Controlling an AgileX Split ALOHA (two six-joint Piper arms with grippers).
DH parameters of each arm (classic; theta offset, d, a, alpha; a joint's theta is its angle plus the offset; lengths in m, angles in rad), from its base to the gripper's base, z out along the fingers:
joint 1: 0 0.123 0 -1.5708
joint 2: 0.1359 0 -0.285 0
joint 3: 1.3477 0 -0.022 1.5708
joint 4: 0 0.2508 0 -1.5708
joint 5: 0 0 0.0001 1.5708
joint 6: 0 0.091 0 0
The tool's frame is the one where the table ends.
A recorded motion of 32 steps. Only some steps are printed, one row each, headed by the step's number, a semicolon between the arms.
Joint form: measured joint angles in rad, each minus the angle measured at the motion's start. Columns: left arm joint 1, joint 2, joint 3, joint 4, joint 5, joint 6; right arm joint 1, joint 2, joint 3, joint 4, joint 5, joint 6.
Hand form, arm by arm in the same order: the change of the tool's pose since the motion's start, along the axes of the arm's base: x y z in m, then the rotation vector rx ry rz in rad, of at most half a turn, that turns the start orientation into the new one. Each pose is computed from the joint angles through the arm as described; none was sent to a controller.
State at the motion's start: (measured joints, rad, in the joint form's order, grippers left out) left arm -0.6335 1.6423 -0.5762 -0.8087 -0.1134 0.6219; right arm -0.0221 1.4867 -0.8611 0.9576 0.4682 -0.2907
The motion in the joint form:
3: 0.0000 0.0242 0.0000 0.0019 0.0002 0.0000; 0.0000 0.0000 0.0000 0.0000 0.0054 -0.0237
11: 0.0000 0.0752 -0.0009 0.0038 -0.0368 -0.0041; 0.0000 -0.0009 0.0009 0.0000 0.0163 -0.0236
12: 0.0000 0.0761 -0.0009 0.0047 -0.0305 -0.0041; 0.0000 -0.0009 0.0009 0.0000 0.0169 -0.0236
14: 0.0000 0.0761 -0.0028 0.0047 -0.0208 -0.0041; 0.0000 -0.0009 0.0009 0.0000 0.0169 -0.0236
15: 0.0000 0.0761 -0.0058 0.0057 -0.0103 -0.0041; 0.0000 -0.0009 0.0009 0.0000 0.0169 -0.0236
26: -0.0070 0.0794 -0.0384 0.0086 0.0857 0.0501; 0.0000 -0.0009 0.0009 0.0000 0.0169 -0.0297
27: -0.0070 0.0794 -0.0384 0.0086 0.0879 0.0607; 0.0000 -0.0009 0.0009 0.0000 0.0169 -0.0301
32: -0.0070 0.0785 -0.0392 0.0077 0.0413 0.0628; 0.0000 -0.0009 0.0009 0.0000 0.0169 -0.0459
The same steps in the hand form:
3: 0.0002 -0.0001 -0.0066 0.0151 0.0191 -0.0017; -0.0003 0.0004 -0.0001 -0.0128 -0.0054 0.0199
11: 0.0032 0.0006 -0.0189 0.0465 0.0259 0.0140; -0.0012 0.0011 -0.0003 -0.0080 0.0007 0.0275
12: 0.0027 0.0005 -0.0194 0.0469 0.0322 0.0109; -0.0012 0.0011 -0.0003 -0.0077 0.0010 0.0280
14: 0.0024 -0.0001 -0.0194 0.0450 0.0396 0.0072; -0.0012 0.0011 -0.0003 -0.0077 0.0010 0.0280
15: 0.0022 -0.0009 -0.0192 0.0427 0.0466 0.0024; -0.0012 0.0011 -0.0003 -0.0077 0.0010 0.0280
26: 0.0008 -0.0100 -0.0174 0.0466 0.0936 -0.0884; -0.0012 0.0011 -0.0003 -0.0116 -0.0012 0.0321
27: 0.0006 -0.0100 -0.0174 0.0517 0.0923 -0.0979; -0.0012 0.0011 -0.0003 -0.0118 -0.0013 0.0324
32: 0.0045 -0.0092 -0.0153 0.0561 0.0482 -0.0800; -0.0012 0.0011 -0.0003 -0.0219 -0.0070 0.0432

